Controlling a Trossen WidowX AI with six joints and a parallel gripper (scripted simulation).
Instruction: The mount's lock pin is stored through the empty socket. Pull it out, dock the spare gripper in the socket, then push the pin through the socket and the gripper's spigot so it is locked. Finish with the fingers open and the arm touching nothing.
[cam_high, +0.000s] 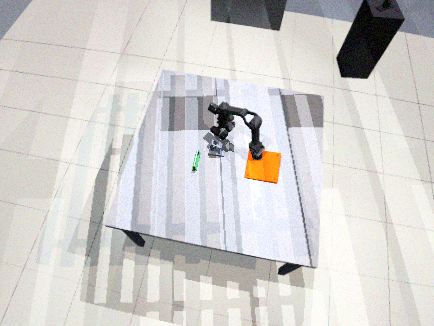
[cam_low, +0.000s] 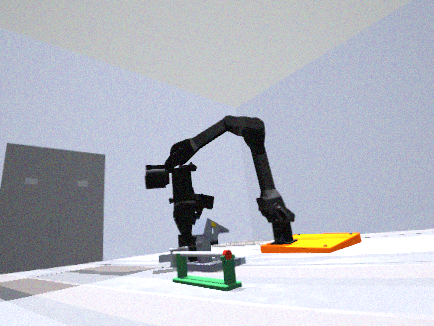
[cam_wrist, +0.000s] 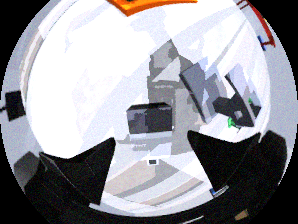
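Now: the spare gripper 3 cm below my gripper tip, 2 cm ahead of it and 1 cm to the right of it. From my gripper tip the other things lie so: green rack 21 cm to the left, 17 cm ahead, 3 cm below; then grey mount 13 cm to the left, 4 cm ahead, 1 cm below.
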